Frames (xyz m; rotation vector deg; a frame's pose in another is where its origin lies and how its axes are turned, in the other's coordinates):
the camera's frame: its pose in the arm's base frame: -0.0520 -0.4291 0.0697 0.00 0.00 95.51
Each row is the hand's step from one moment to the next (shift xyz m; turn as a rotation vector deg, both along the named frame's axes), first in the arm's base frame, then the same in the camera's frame.
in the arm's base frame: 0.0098 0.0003 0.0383 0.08 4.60 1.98
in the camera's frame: -0.0006 -0.0098 0.0383 4.57 -0.52 1.98
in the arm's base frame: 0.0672 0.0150 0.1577 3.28 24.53 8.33
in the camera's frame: 0.0085 -0.0683 0.1577 24.10 -5.62 8.33
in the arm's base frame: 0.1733 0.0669 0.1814 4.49 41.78 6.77
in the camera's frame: 0.0500 -0.1789 0.1814 41.16 -8.48 6.77
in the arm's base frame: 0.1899 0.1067 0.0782 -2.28 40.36 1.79
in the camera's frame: 0.0880 -0.1993 0.0782 40.39 -1.61 1.79
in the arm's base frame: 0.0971 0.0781 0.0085 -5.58 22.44 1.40
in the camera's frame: 0.0684 -0.1042 0.0085 22.87 3.40 1.40
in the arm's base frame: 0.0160 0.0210 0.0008 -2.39 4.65 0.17
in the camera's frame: 0.0194 -0.0179 0.0008 4.86 1.93 0.17
